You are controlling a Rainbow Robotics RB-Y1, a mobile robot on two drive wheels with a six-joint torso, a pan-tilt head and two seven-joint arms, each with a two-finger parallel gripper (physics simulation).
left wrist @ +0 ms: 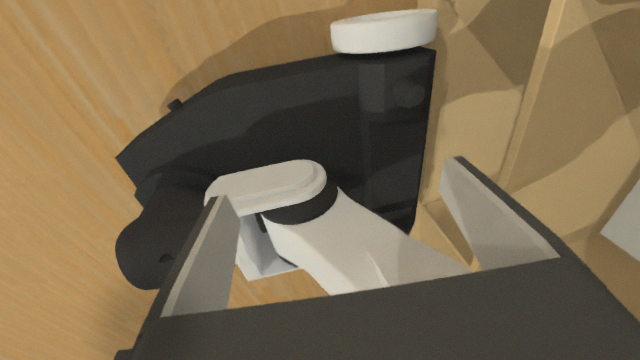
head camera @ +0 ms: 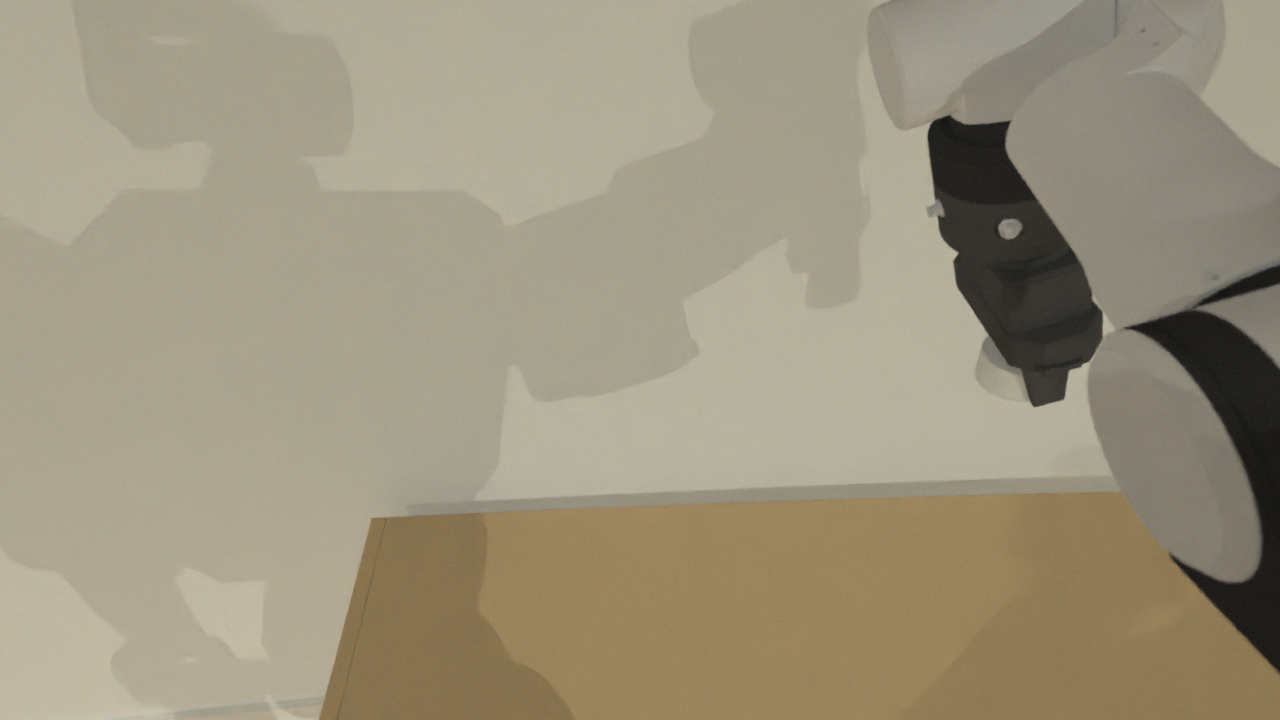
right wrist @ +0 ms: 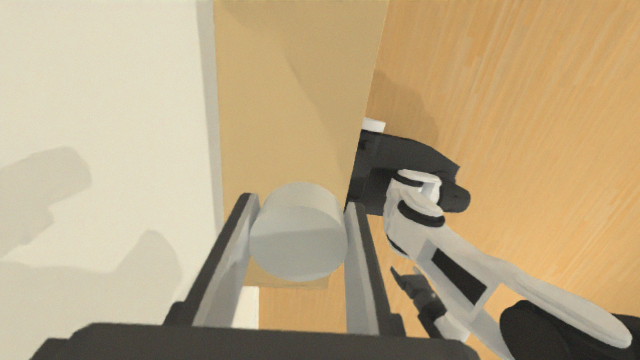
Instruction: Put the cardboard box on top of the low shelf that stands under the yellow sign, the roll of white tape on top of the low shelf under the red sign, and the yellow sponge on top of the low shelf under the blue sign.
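Frame: origin at the robot's base, x ahead, y left, z up, level; metres.
Seen in the pictures: left gripper, between the fingertips: [left wrist: 336, 191] [right wrist: 402, 267]; right gripper, between the fingertips: [head camera: 1027, 372] [right wrist: 302, 208].
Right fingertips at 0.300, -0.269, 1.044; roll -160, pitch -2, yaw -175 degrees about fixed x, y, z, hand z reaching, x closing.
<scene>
Offsets run from my right fingertips to a thing's top centre, as dx, dy, dz. "spot": to the spot under its first point. Level surfaces: height alone.
My right gripper [head camera: 1045, 394] [right wrist: 302, 208] is shut on the roll of white tape {-0.001, +0.010, +0.022} [head camera: 998, 374] [right wrist: 299, 245], which sits between both fingers. In the right wrist view the tape is held above one end of the light brown low shelf {dz -0.433} [head camera: 760, 608] [right wrist: 285, 100], overlapping its top. In the head view the tape is seen against the wall, higher in the picture than the shelf top. My left gripper [left wrist: 336, 191] [right wrist: 402, 267] is open and empty, high over my own base. The shelf's open compartments {spot: -0.019, +0.278, -0.964} [left wrist: 475, 120] show in the left wrist view. The cardboard box, the yellow sponge and the signs do not show.
A pale wall [head camera: 626, 429] [right wrist: 100, 75] runs behind the shelf and carries my shadow. My black base [left wrist: 300, 120] [right wrist: 400, 155] with its white wheel [left wrist: 384, 32] [right wrist: 374, 125] stands close at the shelf's front. Wooden floor {dz -1.043} [left wrist: 60, 150] [right wrist: 525, 125] lies around the base.
</scene>
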